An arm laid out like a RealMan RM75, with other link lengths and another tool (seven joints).
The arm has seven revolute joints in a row. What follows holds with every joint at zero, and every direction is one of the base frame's.
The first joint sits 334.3 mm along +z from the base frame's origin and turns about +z.
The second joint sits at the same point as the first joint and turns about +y.
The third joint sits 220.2 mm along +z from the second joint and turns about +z.
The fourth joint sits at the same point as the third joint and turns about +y.
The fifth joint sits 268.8 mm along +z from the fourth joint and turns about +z.
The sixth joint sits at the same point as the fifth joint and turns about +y.
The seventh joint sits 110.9 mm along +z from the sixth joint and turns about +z.
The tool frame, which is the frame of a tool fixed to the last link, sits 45 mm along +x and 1 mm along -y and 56 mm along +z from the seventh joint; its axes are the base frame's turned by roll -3, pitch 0 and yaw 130.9 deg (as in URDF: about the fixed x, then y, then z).
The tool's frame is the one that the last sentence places.
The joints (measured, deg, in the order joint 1, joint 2, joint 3, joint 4, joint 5, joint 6, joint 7), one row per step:
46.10, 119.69, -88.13, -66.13, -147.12, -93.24, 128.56
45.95, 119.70, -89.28, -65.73, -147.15, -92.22, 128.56
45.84, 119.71, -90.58, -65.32, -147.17, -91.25, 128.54
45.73, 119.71, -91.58, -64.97, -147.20, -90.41, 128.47
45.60, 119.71, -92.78, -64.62, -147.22, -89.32, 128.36
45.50, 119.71, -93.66, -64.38, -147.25, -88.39, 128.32
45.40, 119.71, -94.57, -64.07, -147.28, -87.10, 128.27
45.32, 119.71, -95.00, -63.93, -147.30, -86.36, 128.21
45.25, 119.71, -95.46, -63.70, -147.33, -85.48, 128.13
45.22, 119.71, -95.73, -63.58, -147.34, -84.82, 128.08
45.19, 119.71, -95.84, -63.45, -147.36, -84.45, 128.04
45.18, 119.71, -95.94, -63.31, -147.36, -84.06, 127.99
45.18, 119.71, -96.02, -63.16, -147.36, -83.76, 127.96
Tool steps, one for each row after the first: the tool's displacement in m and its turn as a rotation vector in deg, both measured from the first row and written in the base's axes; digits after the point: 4 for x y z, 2 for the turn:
0.0017, -0.0001, -0.0042, -0.06, -0.43, 0.57
0.0033, -0.0006, -0.0088, -0.27, -0.96, 1.24
0.0048, -0.0007, -0.0123, -0.39, -1.35, 1.80
0.0063, -0.0007, -0.0166, -0.48, -1.74, 2.59
0.0073, -0.0003, -0.0198, -0.42, -1.97, 3.22
0.0082, 0.0007, -0.0235, -0.15, -2.08, 4.00
0.0088, 0.0015, -0.0254, 0.06, -2.07, 4.43
0.0095, 0.0025, -0.0275, 0.32, -2.06, 4.91
0.0097, 0.0035, -0.0289, 0.57, -1.97, 5.29
0.0102, 0.0041, -0.0296, 0.72, -1.94, 5.42
0.0106, 0.0047, -0.0304, 0.87, -1.88, 5.58
0.0110, 0.0052, -0.0310, 0.98, -1.85, 5.67

